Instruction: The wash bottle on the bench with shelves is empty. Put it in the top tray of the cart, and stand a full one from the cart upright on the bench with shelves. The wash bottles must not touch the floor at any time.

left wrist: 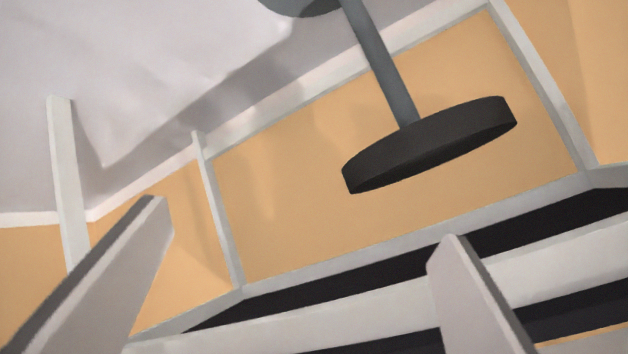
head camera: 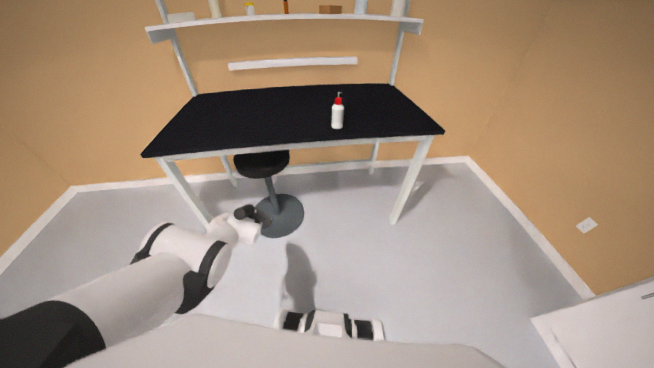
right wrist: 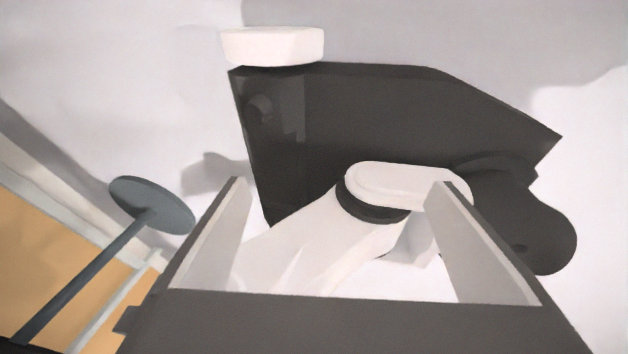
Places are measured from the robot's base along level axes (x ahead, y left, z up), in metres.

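Pixels of known places: left gripper, between the fingertips: (left wrist: 306,234) (head camera: 260,213); right gripper, between the fingertips: (right wrist: 336,190).
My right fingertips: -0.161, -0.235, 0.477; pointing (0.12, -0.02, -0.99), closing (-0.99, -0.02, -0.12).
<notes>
Behind a point stands the place of what it marks, as x, y, z.
A white wash bottle with a red cap (head camera: 337,115) @(0.750, 0.041, 0.988) stands upright on the black top of the bench with shelves (head camera: 260,117), right of its middle and near the front edge, in the head camera view. The cart and the full wash bottles do not show in any view. My left gripper (left wrist: 306,234) @(0.340, 0.336, 0.719) is open, with its fingers wide apart and no object between them; in the head camera view, my left arm reaches toward the front left of the bench, below its top. My right gripper (right wrist: 336,190) @(-0.161, -0.235, 0.477) is open and empty, with the robot's own base and torso beyond its fingers.
A stool with a black seat (head camera: 261,164) (left wrist: 430,145) @(0.660, 0.487, 0.655) stands at the front left part of the bench; its round grey base (head camera: 287,220) (right wrist: 150,205) is on the floor. A shelf (head camera: 285,18) holds several items. A white cabinet (head camera: 605,330) @(0.016, -1.332, 0.428) is at the lower right.
</notes>
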